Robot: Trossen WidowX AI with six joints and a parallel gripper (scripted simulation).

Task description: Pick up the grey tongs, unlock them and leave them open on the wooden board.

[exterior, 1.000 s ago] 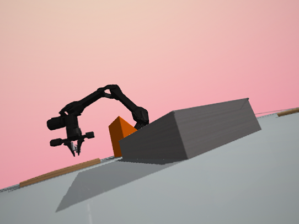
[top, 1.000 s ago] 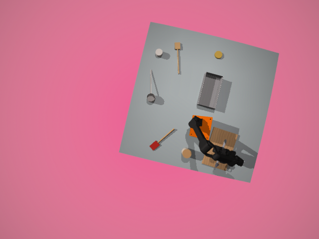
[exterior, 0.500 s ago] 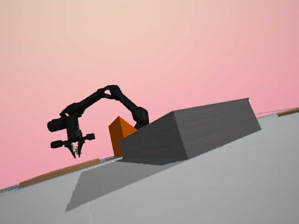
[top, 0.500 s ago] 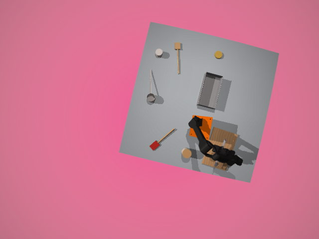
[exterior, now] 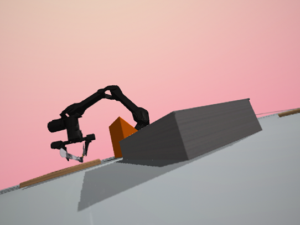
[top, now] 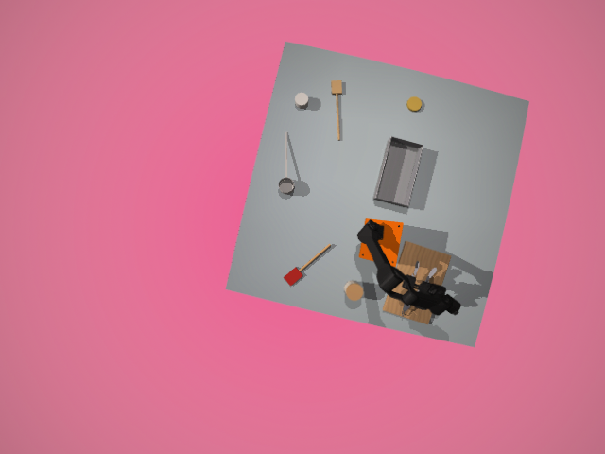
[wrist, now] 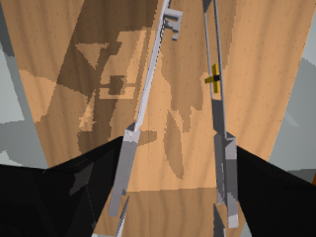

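The wooden board lies 40 mm below my gripper tip, 20 mm to the right of it and 10 mm behind it. From my gripper tip the other things lie so: red spatula 540 mm to the left, 40 mm below, 20 mm ahead; then yellow lock tab 40 mm behind, 30 mm to the left, 10 mm above; then grey roasting tin 520 mm ahead, 130 mm to the left, 20 mm below.
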